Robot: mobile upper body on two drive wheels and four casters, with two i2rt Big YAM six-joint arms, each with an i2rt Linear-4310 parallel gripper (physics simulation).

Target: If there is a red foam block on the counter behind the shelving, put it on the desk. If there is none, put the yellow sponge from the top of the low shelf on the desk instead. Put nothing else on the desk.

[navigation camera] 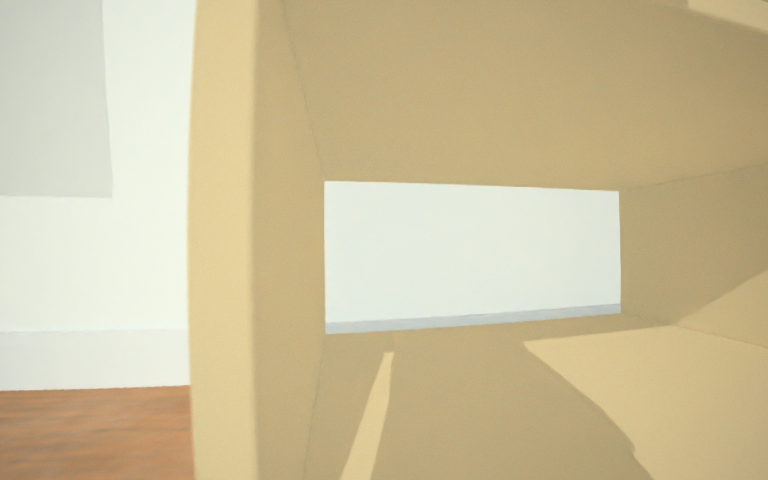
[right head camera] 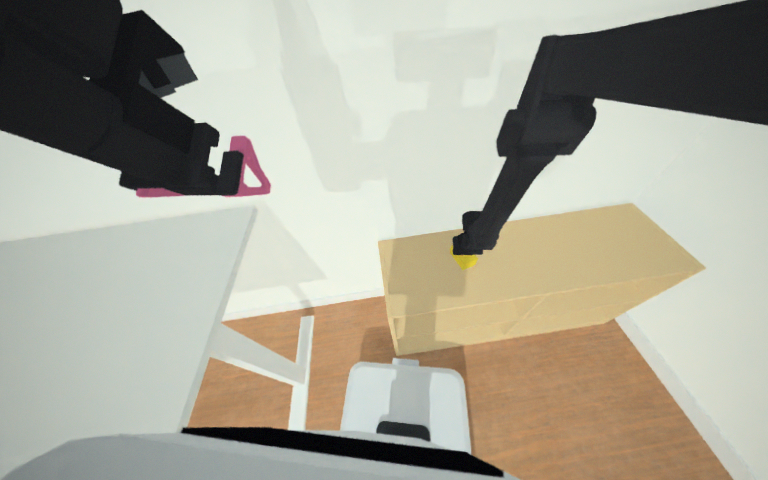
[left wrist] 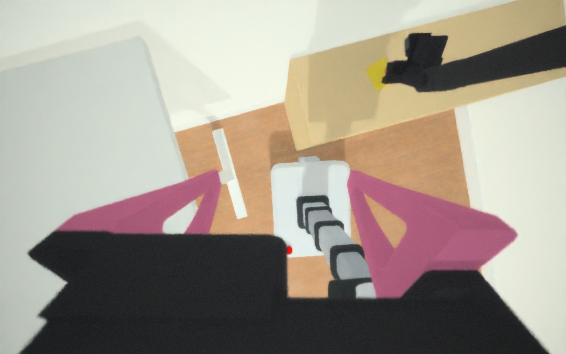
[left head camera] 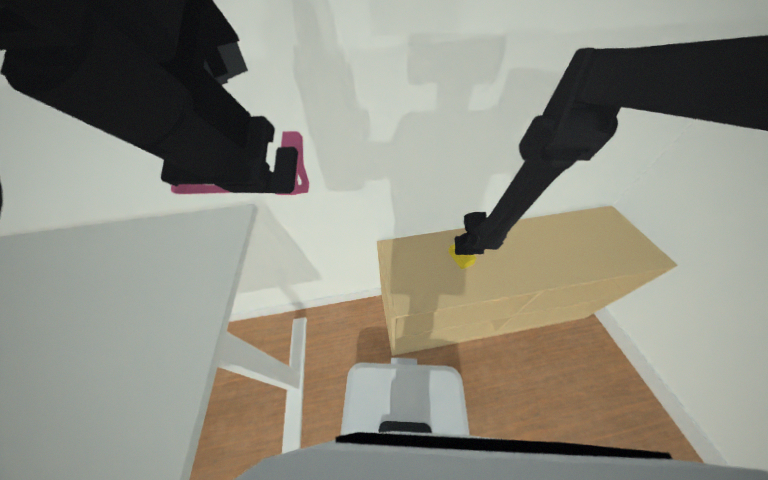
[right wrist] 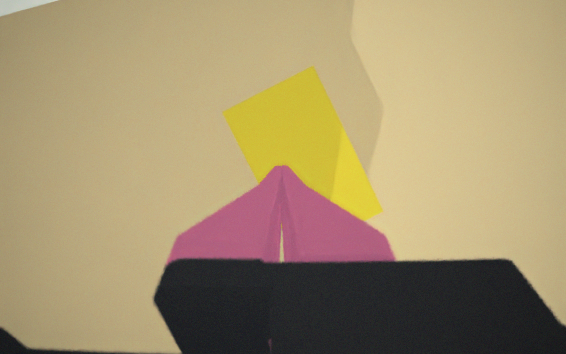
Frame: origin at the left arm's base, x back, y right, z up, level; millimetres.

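Seen in the pictures: left gripper, fingertip midpoint: (right head camera: 239, 189) (left wrist: 283, 177) (left head camera: 273, 187); right gripper, fingertip midpoint: (left wrist: 385, 69) (left head camera: 461, 247) (right wrist: 281, 176).
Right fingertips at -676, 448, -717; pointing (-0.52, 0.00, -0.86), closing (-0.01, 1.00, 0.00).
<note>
A point is followed by its place in that frame, as x, y, z.
The yellow sponge (left head camera: 464, 260) {-638, 461, -755} (right head camera: 466, 262) {-632, 466, -755} (left wrist: 376, 74) {-675, 433, -756} (right wrist: 290, 125) {-704, 454, -755} lies flat on top of the low wooden shelf (left head camera: 566, 243) {-769, 948, -800} (right head camera: 577, 243) {-770, 947, -800} (left wrist: 480, 45) {-798, 920, -800} (navigation camera: 223, 226) {-411, 175, -1181}. My right gripper (right wrist: 281, 176) {-676, 448, -717} is shut with its fingertips together and nothing between them. In the right wrist view the tips are over the sponge and cover part of its near end. My left gripper (left wrist: 283, 177) {-341, 13, -136} is open and empty, up near the desk. The grey-white desk (left head camera: 124, 316) {-267, -461, -460} (right head camera: 113, 316) {-248, -501, -460} (left wrist: 85, 135) {-437, -449, -460} stands at the left. A red foam block and the counter do not show.
The white base of my robot (left head camera: 362, 396) {-185, 43, -1150} (right head camera: 365, 396) {-182, 57, -1150} (left wrist: 285, 210) {-18, 46, -1150} stands close in front of the shelf. A white desk leg bar (left head camera: 297, 350) (right head camera: 305, 345) (left wrist: 222, 150) runs between the desk and the base. Walls stand behind the shelf and at its right.
</note>
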